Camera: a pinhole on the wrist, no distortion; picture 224 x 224 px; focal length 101.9 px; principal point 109.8 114.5 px. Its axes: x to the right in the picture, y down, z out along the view. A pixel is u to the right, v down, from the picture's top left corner.
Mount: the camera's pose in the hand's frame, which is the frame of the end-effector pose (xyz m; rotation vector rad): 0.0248 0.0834 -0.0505 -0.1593 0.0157 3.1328
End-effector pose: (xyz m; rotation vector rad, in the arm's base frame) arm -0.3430 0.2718 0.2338 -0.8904 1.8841 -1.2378
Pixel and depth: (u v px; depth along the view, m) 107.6 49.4 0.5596
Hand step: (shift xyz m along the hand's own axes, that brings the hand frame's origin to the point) -0.0181 0.4466 0.5039
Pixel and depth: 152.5 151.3 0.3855
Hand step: -0.1757 -0.0512 0.3180
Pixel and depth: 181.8 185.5 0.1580
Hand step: -0.1029 -0.0246 0.0964
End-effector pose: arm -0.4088 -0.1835 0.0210 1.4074 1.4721 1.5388
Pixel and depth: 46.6 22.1 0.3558
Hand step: 0.2099 0.4087 0.3227
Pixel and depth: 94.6 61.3 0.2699
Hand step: 0.0382 0.2269 0.2207
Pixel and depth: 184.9 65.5 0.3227
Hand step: -0.2437 0.2429 0.2449
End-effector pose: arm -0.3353 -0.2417 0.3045 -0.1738 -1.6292 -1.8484
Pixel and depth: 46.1 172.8 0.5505
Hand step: 0.3097 -0.2273 0.5351
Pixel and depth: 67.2 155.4 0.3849
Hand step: 0.1450 -0.0678 0.3502
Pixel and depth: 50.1 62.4 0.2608
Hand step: 0.1511 0.2188 0.2231
